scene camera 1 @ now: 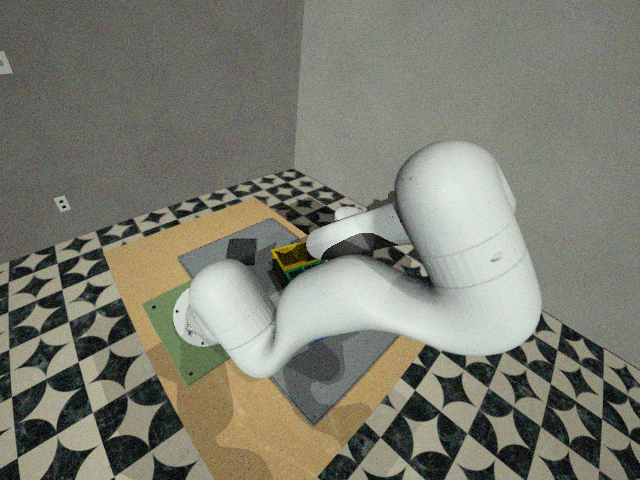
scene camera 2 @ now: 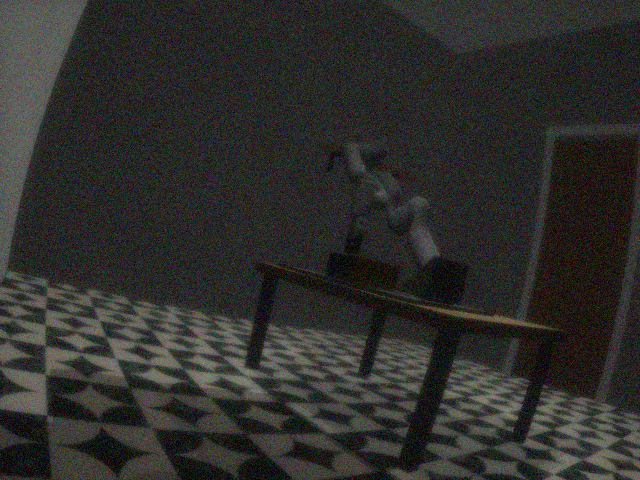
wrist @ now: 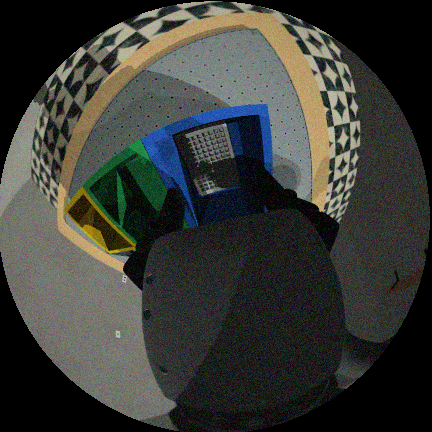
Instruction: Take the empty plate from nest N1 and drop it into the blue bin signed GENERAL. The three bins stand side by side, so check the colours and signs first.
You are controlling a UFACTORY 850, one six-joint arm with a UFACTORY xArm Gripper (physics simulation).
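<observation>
The plate (wrist: 210, 142), a pale grid of square wells, lies down inside the blue bin (wrist: 225, 111) in the wrist view, apart from my fingers. Part of it is in dark shadow. My gripper (wrist: 217, 187) is open and empty above the blue bin, one dark finger near each side of it. The green bin (wrist: 131, 151) stands directly beside the blue one, and the yellow bin (wrist: 90, 231) (scene camera 1: 289, 249) is beyond the green. The GENERAL sign and nest N1 cannot be made out. In scene camera 1 the arm hides the gripper and most of the blue bin.
The bins stand on a grey perforated board (wrist: 240, 55) (scene camera 1: 361, 351) on a wooden table (wrist: 319, 125) (scene camera 1: 134, 268). A green base plate (scene camera 1: 170, 322) carries the arm's foot. A dark square (scene camera 1: 241, 250) shows on the board. Scene camera 2 is very dark; a dark box (scene camera 2: 445, 279) stands on the table there.
</observation>
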